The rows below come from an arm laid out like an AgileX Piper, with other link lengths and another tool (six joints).
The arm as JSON. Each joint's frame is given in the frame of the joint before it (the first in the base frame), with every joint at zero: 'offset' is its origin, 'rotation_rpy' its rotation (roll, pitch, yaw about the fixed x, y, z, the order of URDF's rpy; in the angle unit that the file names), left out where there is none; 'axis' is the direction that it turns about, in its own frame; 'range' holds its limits. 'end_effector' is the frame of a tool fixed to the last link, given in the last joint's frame.
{
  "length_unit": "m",
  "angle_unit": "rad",
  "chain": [
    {
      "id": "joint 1",
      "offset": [
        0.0,
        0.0,
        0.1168
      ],
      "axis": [
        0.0,
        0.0,
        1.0
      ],
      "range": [
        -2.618,
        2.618
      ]
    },
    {
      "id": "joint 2",
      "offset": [
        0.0,
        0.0,
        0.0
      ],
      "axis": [
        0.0,
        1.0,
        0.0
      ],
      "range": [
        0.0,
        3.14
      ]
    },
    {
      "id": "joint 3",
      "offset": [
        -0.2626,
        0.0,
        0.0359
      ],
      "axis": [
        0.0,
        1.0,
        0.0
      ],
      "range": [
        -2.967,
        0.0
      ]
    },
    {
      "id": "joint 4",
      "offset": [
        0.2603,
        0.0,
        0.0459
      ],
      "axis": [
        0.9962,
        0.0,
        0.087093
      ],
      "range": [
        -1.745,
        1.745
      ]
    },
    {
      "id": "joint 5",
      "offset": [
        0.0,
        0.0,
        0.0
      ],
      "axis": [
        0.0,
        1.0,
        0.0
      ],
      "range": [
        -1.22,
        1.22
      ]
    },
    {
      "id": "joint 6",
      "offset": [
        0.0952,
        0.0,
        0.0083
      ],
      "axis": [
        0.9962,
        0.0,
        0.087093
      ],
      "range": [
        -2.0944,
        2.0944
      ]
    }
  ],
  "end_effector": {
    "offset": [
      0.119,
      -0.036,
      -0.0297
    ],
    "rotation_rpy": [
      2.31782,
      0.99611,
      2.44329
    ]
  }
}
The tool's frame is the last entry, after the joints.
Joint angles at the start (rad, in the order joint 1, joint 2, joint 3, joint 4, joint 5, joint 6):
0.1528, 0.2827, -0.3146, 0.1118, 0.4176, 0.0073
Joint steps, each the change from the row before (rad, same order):
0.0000, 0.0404, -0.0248, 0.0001, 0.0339, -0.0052
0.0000, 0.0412, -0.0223, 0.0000, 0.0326, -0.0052
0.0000, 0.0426, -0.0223, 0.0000, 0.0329, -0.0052
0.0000, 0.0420, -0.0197, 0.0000, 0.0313, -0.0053
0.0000, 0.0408, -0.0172, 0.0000, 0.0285, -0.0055
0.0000, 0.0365, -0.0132, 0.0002, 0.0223, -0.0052
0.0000, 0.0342, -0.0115, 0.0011, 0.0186, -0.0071
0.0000, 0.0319, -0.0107, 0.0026, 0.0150, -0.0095
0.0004, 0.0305, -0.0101, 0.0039, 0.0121, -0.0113
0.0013, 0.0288, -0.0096, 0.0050, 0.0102, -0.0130
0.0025, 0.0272, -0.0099, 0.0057, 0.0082, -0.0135
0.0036, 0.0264, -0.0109, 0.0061, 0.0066, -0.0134
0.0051, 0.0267, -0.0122, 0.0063, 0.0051, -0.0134
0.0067, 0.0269, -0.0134, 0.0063, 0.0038, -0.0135
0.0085, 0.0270, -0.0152, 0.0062, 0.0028, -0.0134
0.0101, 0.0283, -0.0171, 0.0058, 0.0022, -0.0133
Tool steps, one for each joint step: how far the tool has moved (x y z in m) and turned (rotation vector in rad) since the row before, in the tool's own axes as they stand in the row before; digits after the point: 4 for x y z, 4 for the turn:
0.0021, -0.0013, 0.0025, 0.0208, 0.0446, 0.0066
0.0025, -0.0018, 0.0032, 0.0215, 0.0463, 0.0072
0.0026, -0.0019, 0.0035, 0.0219, 0.0480, 0.0075
0.0029, -0.0022, 0.0040, 0.0219, 0.0484, 0.0076
0.0029, -0.0023, 0.0042, 0.0213, 0.0471, 0.0072
0.0024, -0.0022, 0.0042, 0.0185, 0.0413, 0.0062
0.0020, -0.0019, 0.0041, 0.0170, 0.0376, 0.0040
0.0013, -0.0014, 0.0037, 0.0148, 0.0334, 0.0014
0.0008, -0.0009, 0.0035, 0.0129, 0.0305, -0.0008
0.0005, -0.0004, 0.0034, 0.0113, 0.0283, -0.0034
0.0000, 0.0002, 0.0030, 0.0091, 0.0254, -0.0056
-0.0006, 0.0009, 0.0026, 0.0072, 0.0228, -0.0072
-0.0011, 0.0016, 0.0023, 0.0058, 0.0210, -0.0092
-0.0017, 0.0022, 0.0021, 0.0048, 0.0194, -0.0113
-0.0023, 0.0029, 0.0017, 0.0037, 0.0174, -0.0136
-0.0029, 0.0034, 0.0015, 0.0034, 0.0167, -0.0155

